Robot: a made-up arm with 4 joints.
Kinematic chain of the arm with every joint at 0, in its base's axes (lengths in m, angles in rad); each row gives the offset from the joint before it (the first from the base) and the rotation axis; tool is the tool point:
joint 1: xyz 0 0 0.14 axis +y
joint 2: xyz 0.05 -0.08 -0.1 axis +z
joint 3: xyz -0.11 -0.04 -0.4 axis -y
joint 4: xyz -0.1 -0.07 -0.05 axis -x
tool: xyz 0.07 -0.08 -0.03
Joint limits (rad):
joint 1: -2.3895..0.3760
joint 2: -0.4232..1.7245
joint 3: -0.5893..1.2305
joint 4: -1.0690..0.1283
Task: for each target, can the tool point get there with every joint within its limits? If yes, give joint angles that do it. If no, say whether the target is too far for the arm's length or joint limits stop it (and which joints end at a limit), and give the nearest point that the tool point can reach.
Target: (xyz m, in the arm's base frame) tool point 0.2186 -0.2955 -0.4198
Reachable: yes | joints -0.1160 1.1033 -0.0752 -0.0484
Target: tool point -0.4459 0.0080 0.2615
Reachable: no: joint limits stop it (at a limit: joint 1, joint 2, joint 3, joint 4) | nearest point -0.3732 -0.1849 -0.2944 | short by 0.593 m
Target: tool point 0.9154 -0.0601 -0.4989
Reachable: no: too far | nearest point 0.5441 -0.1477 -0.2397 | short by 0.461 m
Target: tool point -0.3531 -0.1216 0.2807
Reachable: no: joint limits stop it (at a limit: joint 1, joint 2, joint 3, joint 4) | nearest point -0.3732 -0.1849 -0.2944 | short by 0.579 m
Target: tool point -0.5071 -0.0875 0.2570
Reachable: no: joint limits stop it (at a limit: joint 1, joint 2, joint 3, joint 4) | nearest point -0.3732 -0.1849 -0.2944 | short by 0.576 m
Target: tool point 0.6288 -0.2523 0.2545
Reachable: yes | joints -1.4639 1.3254 0.0416 -0.4513
